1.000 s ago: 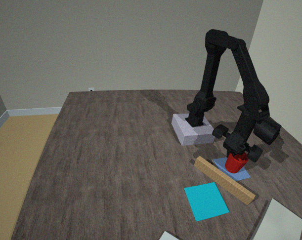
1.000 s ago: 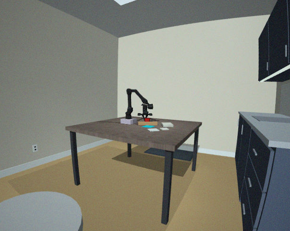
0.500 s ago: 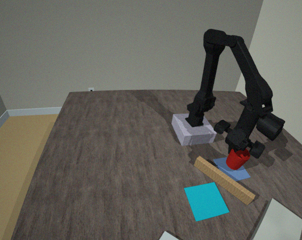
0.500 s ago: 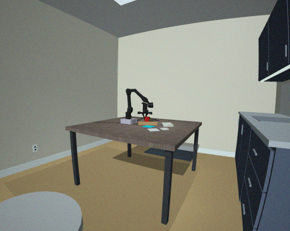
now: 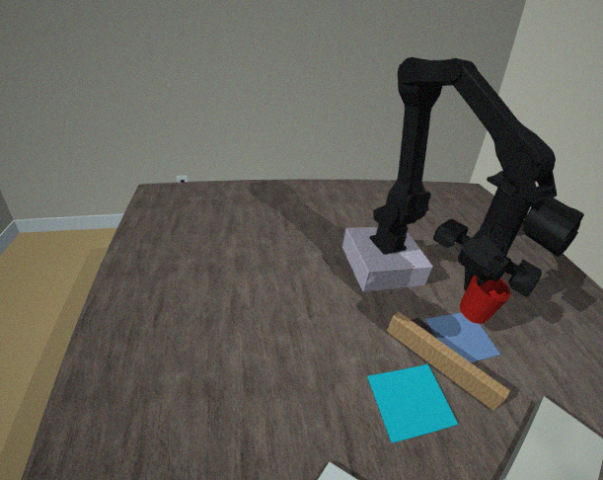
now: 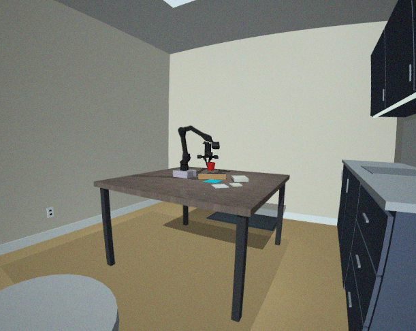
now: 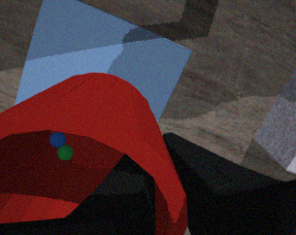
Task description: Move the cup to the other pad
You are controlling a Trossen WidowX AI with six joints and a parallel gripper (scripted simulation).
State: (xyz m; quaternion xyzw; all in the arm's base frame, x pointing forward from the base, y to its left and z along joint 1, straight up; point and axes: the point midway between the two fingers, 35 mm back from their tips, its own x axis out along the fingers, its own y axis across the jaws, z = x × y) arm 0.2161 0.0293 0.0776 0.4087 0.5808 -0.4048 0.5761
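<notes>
Now: gripper tip 4 cm short of the green marble, 3 cm to the right of it and 2 cm above it. From my gripper tip the other things lie so: light blue pad 3 cm ahead, 1 cm to the left, 11 cm below; blue marble 5 cm ahead, 2 cm to the left, 2 cm below; red cup 3 cm ahead, 1 cm to the left.
</notes>
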